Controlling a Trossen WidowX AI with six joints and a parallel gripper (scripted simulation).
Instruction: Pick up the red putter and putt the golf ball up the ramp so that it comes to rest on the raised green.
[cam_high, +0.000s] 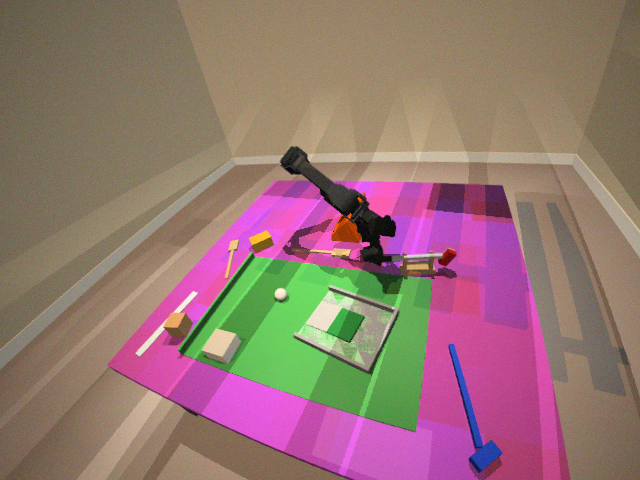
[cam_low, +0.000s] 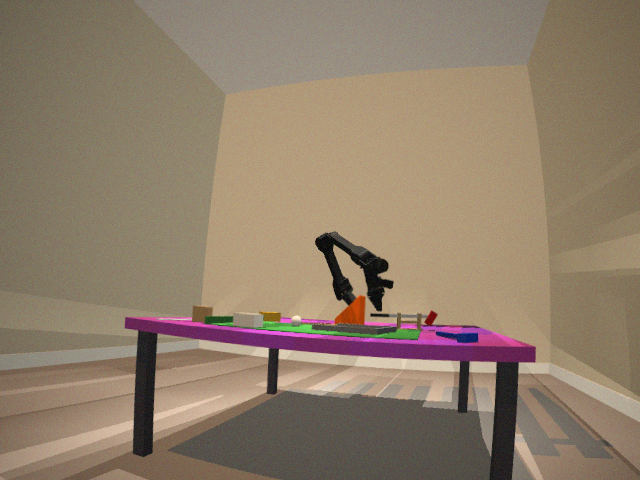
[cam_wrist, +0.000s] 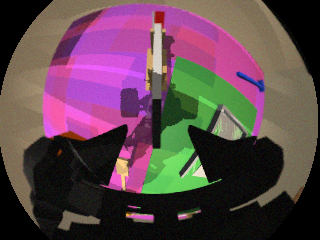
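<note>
My gripper tip is 11 cm to the right of the red putter, 4 cm past it and 2 cm above it. Round my gripper tip: grey-framed raised platform: 25 cm ahead, 7 cm below, 2 cm to the right; then green mat: 26 cm ahead, 17 cm to the right, 8 cm below; then wooden rack: 12 cm to the left, 4 cm below, 4 cm behind.
</note>
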